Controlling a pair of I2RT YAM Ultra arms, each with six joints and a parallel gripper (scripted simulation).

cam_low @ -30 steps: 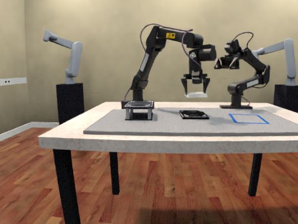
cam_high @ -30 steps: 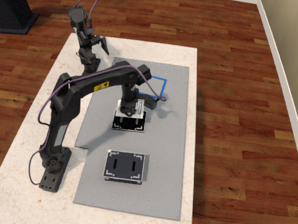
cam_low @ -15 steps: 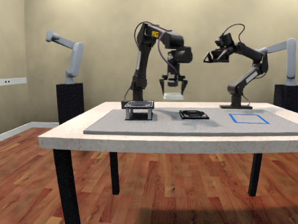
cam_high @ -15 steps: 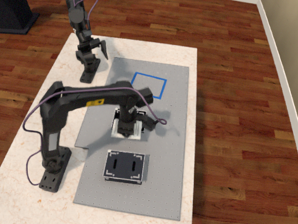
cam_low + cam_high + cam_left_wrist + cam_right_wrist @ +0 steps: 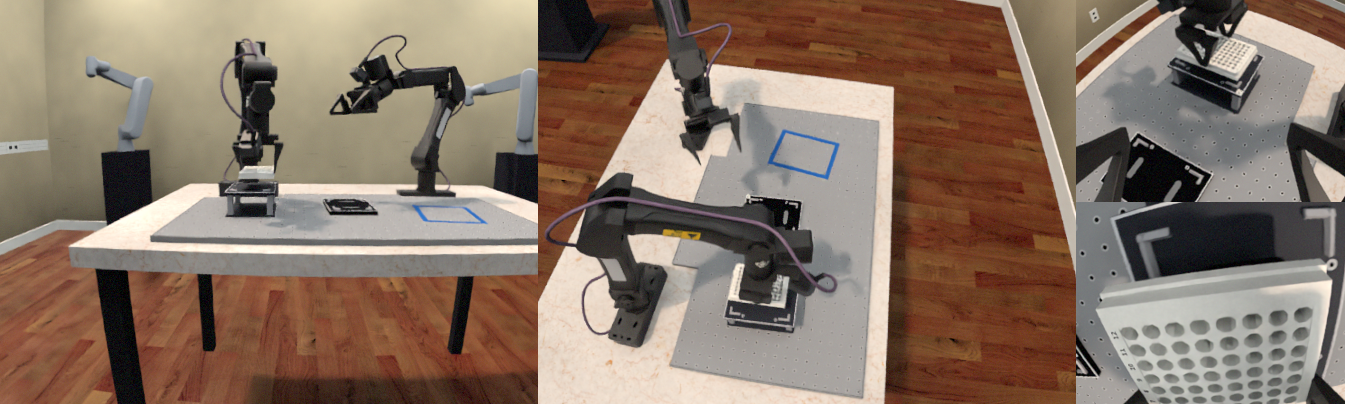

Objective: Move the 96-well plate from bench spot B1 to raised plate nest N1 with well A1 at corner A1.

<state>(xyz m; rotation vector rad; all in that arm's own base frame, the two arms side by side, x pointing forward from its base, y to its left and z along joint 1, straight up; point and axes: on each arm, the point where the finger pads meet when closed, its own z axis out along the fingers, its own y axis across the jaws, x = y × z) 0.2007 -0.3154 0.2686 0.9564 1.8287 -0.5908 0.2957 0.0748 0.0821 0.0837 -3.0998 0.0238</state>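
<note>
My right hand is 7 cm past the A1 mark, 4 cm to the right of it and 4 cm above it. From my right hand the other things lie so: white 96-well plate (1 cm below).
</note>
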